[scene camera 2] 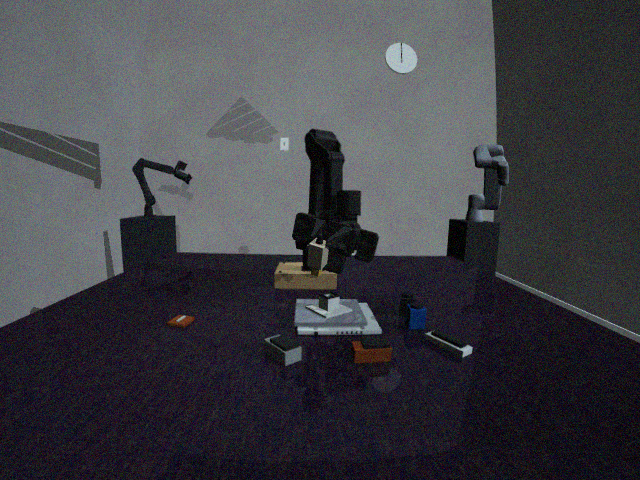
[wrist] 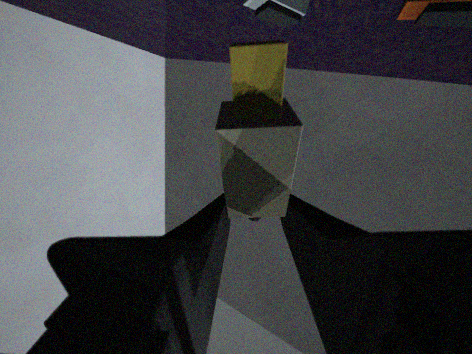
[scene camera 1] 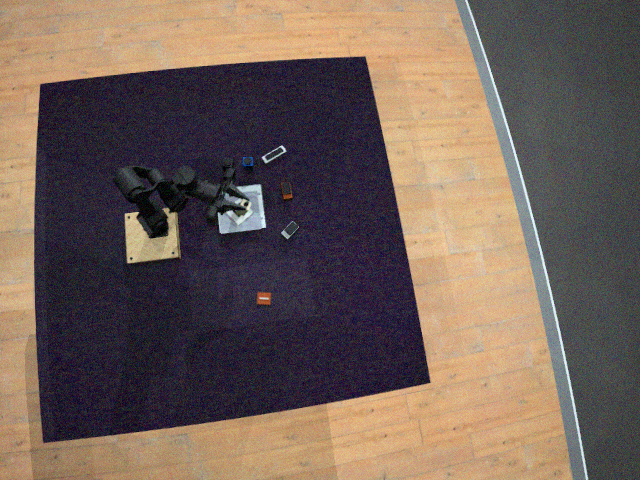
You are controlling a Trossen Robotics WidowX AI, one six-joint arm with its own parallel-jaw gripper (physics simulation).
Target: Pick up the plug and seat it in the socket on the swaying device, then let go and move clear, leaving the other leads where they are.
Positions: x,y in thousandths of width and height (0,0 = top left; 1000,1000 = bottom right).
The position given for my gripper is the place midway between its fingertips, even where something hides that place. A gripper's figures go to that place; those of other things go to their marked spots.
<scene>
My gripper (scene camera 2: 498,501): 60 cm from the lens. A device (scene camera 2: 513,649) is 66 cm from the lens.
</scene>
